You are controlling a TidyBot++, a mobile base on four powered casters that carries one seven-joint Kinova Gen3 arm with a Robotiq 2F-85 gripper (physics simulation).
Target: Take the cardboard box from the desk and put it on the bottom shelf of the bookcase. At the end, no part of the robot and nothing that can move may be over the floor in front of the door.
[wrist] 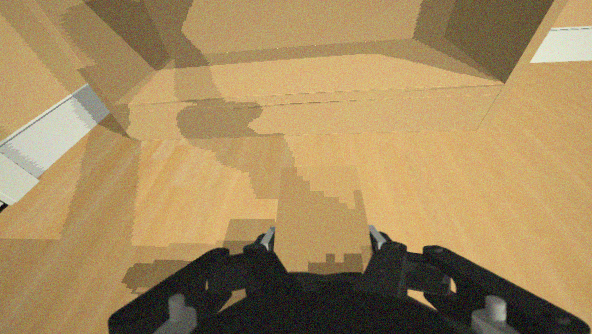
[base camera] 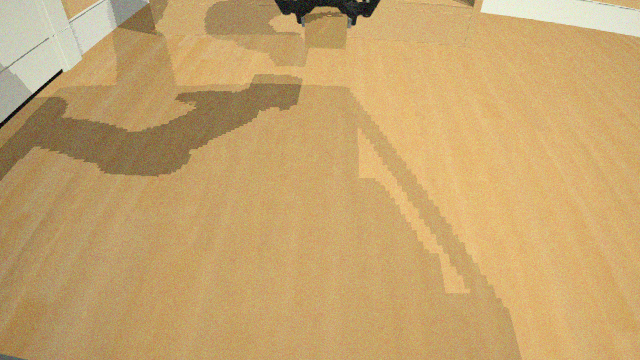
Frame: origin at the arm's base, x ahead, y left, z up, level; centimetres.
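Where they show: gripper, fingertip midpoint: (wrist: 320, 238) (base camera: 326, 22).
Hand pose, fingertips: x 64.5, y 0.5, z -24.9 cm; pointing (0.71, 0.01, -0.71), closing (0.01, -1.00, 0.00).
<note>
After its pixels a point has its place.
The cardboard box (base camera: 326, 36) {x 60.5, y 0.4, z -25.7 cm} (wrist: 320, 212) {x 65.2, y 0.5, z -22.5 cm} is between the two fingers of my gripper (base camera: 326, 23) {x 64.5, y 0.5, z -24.9 cm} (wrist: 320, 238) {x 64.5, y 0.5, z -24.9 cm}, which is shut on it. The box points forward from the fingers and shows against the floor in front of the bookcase (base camera: 410, 25) {x 95.1, y -18.6, z -35.6 cm} (wrist: 400, 117) {x 95.1, y -16.5, z -36.0 cm}. In the wrist view, the far end of the box is below the bookcase's front base board in the picture, apart from it. The bottom shelf (wrist: 310, 77) {x 102.1, y 1.2, z -29.7 cm} shows above that board, with no object seen on its visible part. The desk does not show.
A white door (base camera: 25, 30) {x 72.3, y 61.9, z -26.9 cm} with a dark gap under it is at the left, beside a white skirting board (base camera: 100, 22) {x 98.5, y 62.1, z -35.6 cm} (wrist: 55, 130) {x 96.0, y 62.2, z -34.7 cm}. Another skirting board (base camera: 560, 17) {x 125.0, y -75.0, z -37.7 cm} (wrist: 565, 47) {x 125.0, y -70.7, z -35.7 cm} runs to the right of the bookcase. Shadows of the arm lie across the floor (base camera: 500, 150) {x 53.9, y -27.9, z -39.7 cm} and the bookcase front.
</note>
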